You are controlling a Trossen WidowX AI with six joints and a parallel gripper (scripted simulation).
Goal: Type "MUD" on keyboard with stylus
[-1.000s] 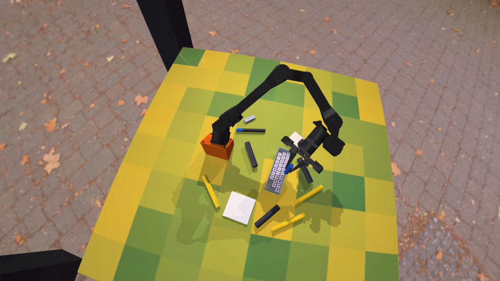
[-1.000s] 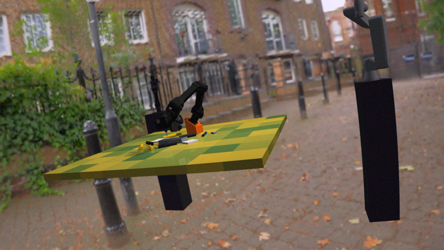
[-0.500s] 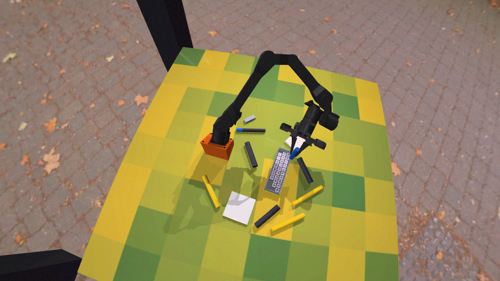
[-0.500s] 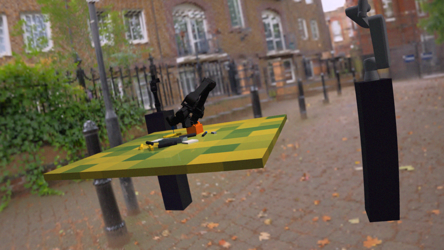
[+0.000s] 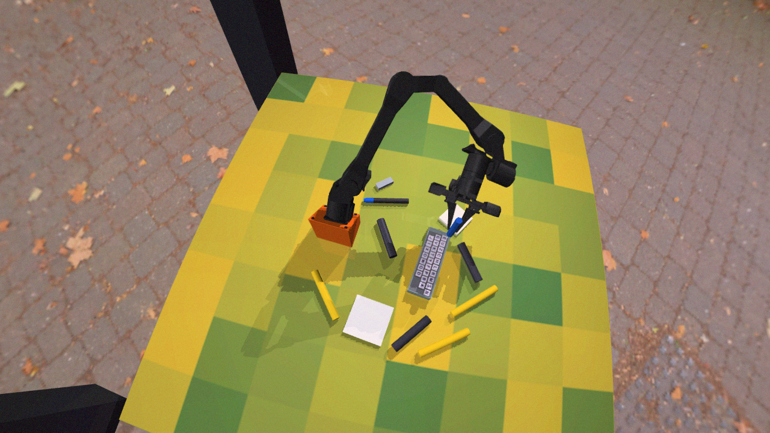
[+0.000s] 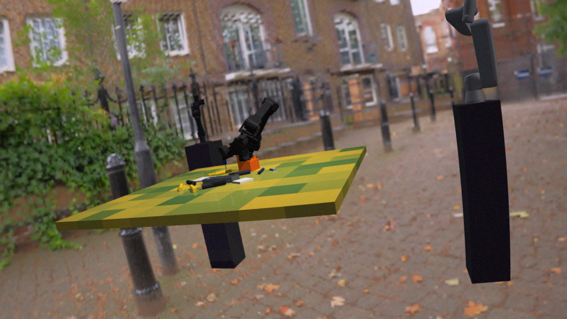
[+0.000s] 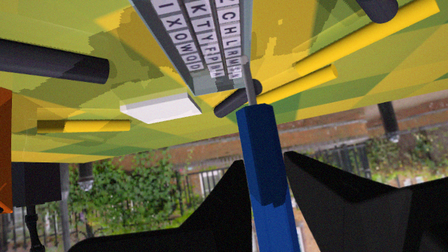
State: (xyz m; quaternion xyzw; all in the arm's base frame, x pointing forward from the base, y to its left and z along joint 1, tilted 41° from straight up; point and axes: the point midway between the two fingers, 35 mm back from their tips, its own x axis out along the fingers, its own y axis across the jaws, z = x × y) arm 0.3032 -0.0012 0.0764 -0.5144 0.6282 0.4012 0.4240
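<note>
The D key is 110 mm below my gripper tip, 100 mm to the right of it and 50 mm behind it. The rest, counted from my gripper tip: m key: 110 mm to the right, 110 mm below, 20 mm behind; then blue-tipped pen: 220 mm behind, 110 mm below, 100 mm to the left; then blue stylus: 10 mm below.
</note>
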